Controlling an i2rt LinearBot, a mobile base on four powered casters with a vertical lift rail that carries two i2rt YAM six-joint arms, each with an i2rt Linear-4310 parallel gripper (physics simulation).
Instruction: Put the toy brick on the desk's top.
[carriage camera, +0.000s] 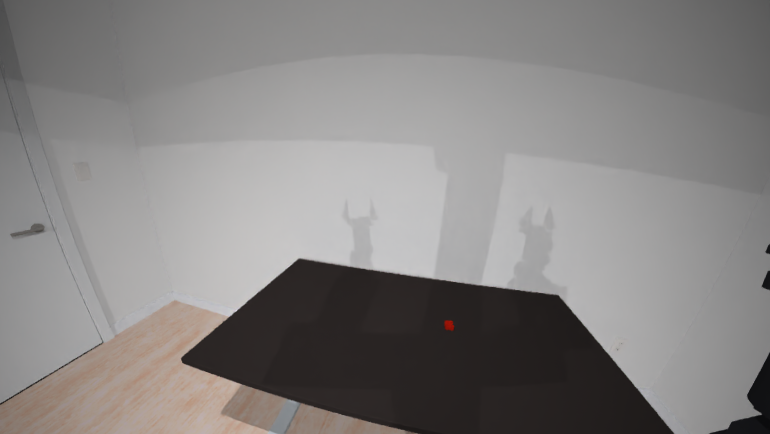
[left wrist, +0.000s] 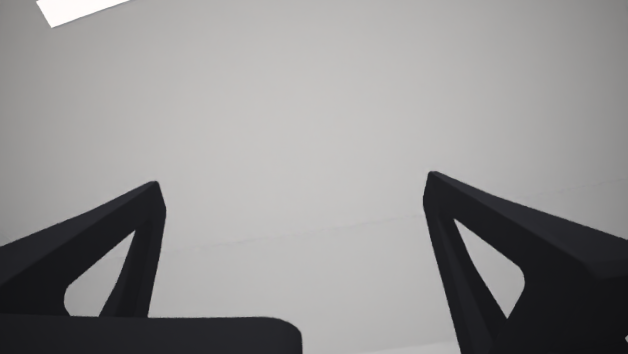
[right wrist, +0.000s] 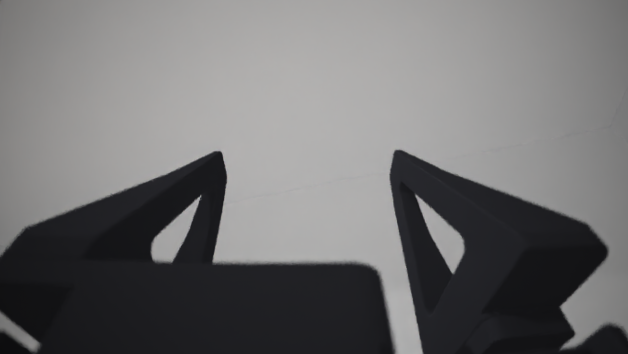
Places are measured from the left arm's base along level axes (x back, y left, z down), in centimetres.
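Where they show: left gripper, between the fingertips: (left wrist: 294, 191); right gripper, between the fingertips: (right wrist: 308, 163).
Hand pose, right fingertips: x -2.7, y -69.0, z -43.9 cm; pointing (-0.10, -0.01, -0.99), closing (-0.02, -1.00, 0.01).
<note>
After its pixels a point has its place.
A small red toy brick (carriage camera: 449, 325) @[y -66.6, x -65.2, z 26.0 cm] rests on the dark desk's top (carriage camera: 323, 345) @[y -17.4, x -56.1, z 27.9 cm], right of its middle in the carriage view. My left gripper (left wrist: 294, 191) @[y 0.9, x -3.2, z -44.3 cm] is open, with its fingers wide apart and pale wall or ceiling between them. My right gripper (right wrist: 308, 163) @[y -69.0, x -2.7, z -43.9 cm] is open with its fingers apart, and a pale grey surface shows between them. The brick and the desk do not show in either wrist view. Both grippers are away from the brick. Dark parts of my right arm show at the right edge of the carriage view.
Grey-white walls (carriage camera: 296, 194) @[y 14.3, x -128.4, z -11.9 cm] stand behind the desk, with shadows of two grippers on them. A white door (carriage camera: 32, 301) @[y 166.7, x -88.2, z 49.2 cm] with a handle (carriage camera: 28, 231) @[y 160.0, x -95.5, z 7.3 cm] is at the far left. Wood floor (carriage camera: 134, 372) @[y 117.1, x -88.6, z 99.9 cm] shows left of the desk, and a grey desk leg (carriage camera: 284, 416) below its front edge.
</note>
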